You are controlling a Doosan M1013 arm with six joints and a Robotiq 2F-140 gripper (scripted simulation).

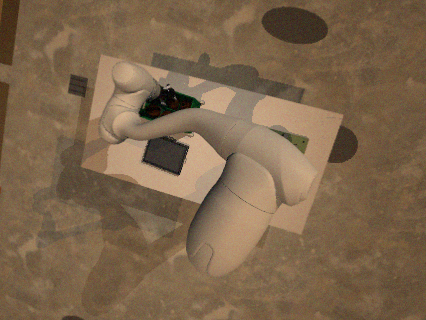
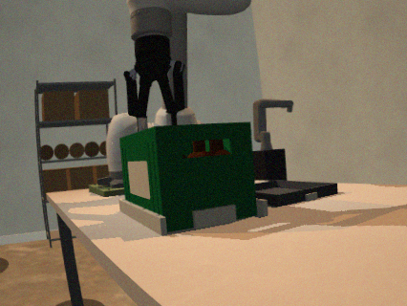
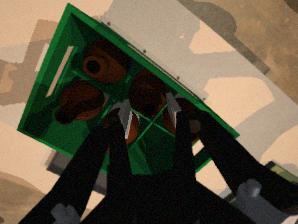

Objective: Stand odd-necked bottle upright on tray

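Now: hand 90 mm above the brown bottle. Round my hand: green crate: 40 mm to the left, 90 mm below; then dark tray: 20 mm behind, 310 mm to the left, 160 mm below.
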